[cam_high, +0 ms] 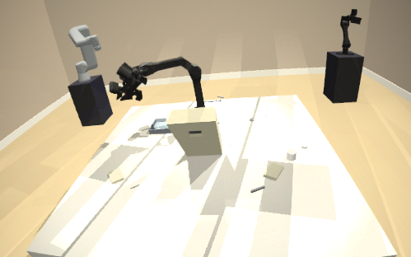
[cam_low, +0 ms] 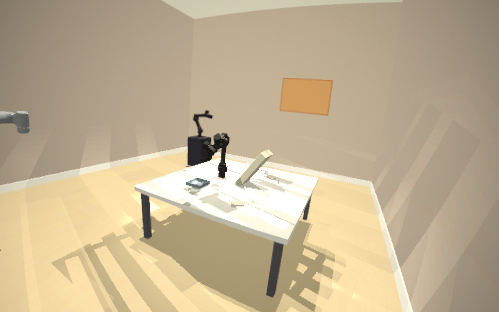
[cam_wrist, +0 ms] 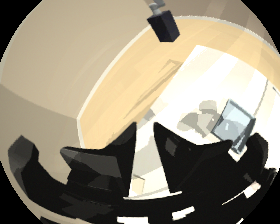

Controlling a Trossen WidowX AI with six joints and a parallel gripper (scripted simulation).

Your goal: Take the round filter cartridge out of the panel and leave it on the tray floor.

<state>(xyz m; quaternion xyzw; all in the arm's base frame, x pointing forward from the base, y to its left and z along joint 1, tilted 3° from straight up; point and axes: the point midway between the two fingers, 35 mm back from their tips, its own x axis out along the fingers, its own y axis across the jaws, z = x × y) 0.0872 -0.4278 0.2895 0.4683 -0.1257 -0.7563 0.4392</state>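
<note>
Now: the round filter cartridge 44 cm to the left of my gripper tip, 28 cm ahead of it and 3 cm below it. The rest, counted from my gripper tip: beige service panel (45 cm to the left, 24 cm ahead, 11 cm below); then blue-grey tray (27 cm below, 17 cm to the left, 16 cm behind).
</note>
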